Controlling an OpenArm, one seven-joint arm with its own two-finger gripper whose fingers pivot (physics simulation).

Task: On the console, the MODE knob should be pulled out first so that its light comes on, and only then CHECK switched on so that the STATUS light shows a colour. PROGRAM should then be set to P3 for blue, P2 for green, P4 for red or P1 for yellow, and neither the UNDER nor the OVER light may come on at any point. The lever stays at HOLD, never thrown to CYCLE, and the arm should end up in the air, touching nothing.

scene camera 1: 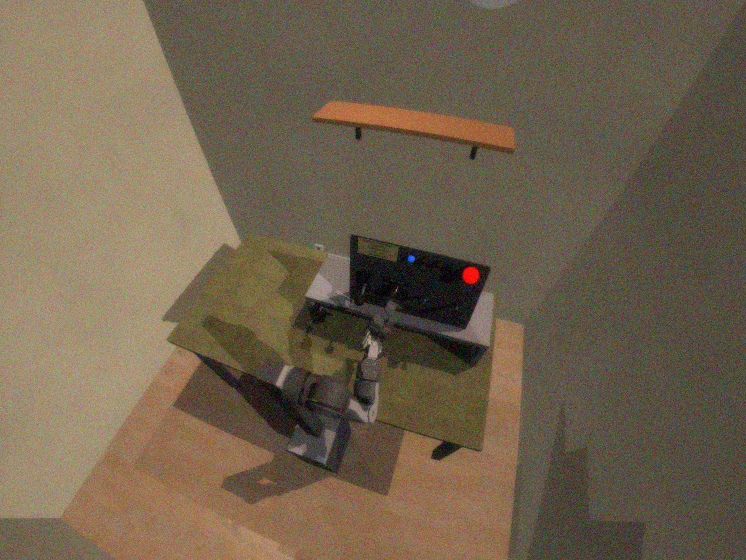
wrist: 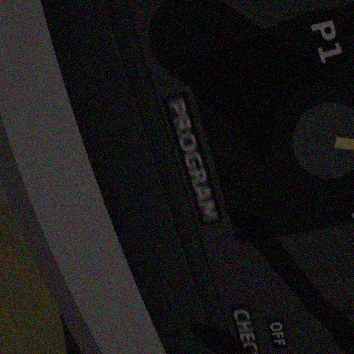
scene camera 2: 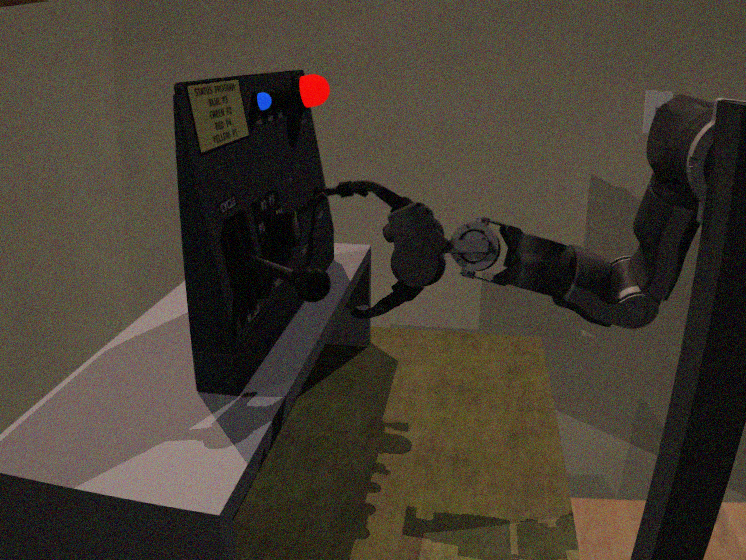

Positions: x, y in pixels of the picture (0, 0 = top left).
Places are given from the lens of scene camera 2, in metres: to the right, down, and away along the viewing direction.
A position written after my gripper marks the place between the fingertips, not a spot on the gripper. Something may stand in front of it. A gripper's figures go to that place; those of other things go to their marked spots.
my gripper [scene camera 2: 354, 250]: -0.02, -0.04, 0.83
console [scene camera 2: 245, 145]: -0.15, -0.16, 0.78
